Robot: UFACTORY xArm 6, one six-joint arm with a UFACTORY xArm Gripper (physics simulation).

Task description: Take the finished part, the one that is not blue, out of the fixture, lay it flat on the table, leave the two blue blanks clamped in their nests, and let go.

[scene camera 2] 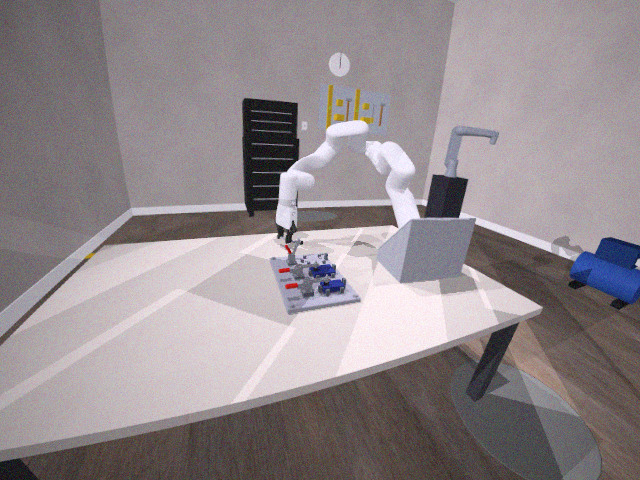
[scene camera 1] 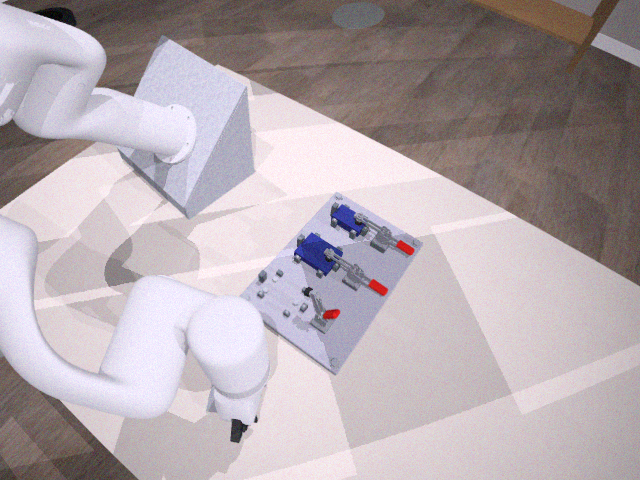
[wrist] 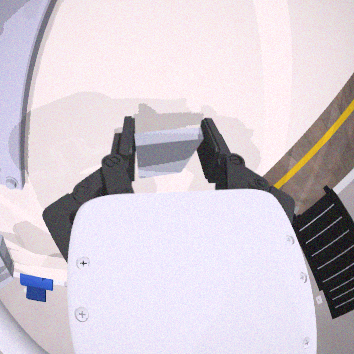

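Pixels of known places: gripper, fingertip midpoint: (scene camera 2: 284,240) (wrist: 166,131); arm's base, origin of the base link: (scene camera 2: 413,237) (scene camera 1: 174,134).
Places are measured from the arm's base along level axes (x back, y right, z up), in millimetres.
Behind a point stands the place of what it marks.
My gripper (scene camera 1: 245,429) (scene camera 2: 286,236) @[z -95, x -482, y 268 mm] (wrist: 166,131) @[z -95, x -482, y 268 mm] is shut on the grey finished part (wrist: 169,153) @[z -89, x -468, y 279 mm], which spans the gap between the fingers in the wrist view and looks tilted. The gripper is low over the table, off the fixture's edge on the raised-clamp side. Whether the part touches the table cannot be told; it is hidden in scene camera 1 and not discernible in scene camera 2. On the fixture plate (scene camera 1: 359,322) @[z -115, x -536, y 35 mm] (scene camera 2: 323,305) @[z -120, x -434, y -203 mm] (wrist: 14,75) @[z -115, x -470, y 134 mm], one blue blank (scene camera 1: 346,219) @[z -89, x -383, y -126 mm] (scene camera 2: 337,285) @[z -89, x -374, y -150 mm] and the other blue blank (scene camera 1: 311,252) @[z -94, x -377, y -14 mm] (scene camera 2: 323,270) @[z -94, x -386, y -38 mm] sit in their nests under lowered clamps.
The third clamp (scene camera 1: 321,312) @[z -68, x -475, y 84 mm] (scene camera 2: 291,255) @[z -85, x -481, y 84 mm] stands raised beside its empty nest. The grey wedge-shaped arm base (scene camera 1: 227,149) @[z -7, x -112, y -49 mm] (scene camera 2: 436,250) @[z -6, x 16, y -123 mm] stands on the table (scene camera 1: 439,413) @[z -130, x -747, y 77 mm] (scene camera 2: 155,351) @[z -130, x -868, y -293 mm] (wrist: 150,55) @[z -130, x -522, y 232 mm]. A black cabinet (scene camera 2: 270,155) (wrist: 327,255) stands beyond the table.
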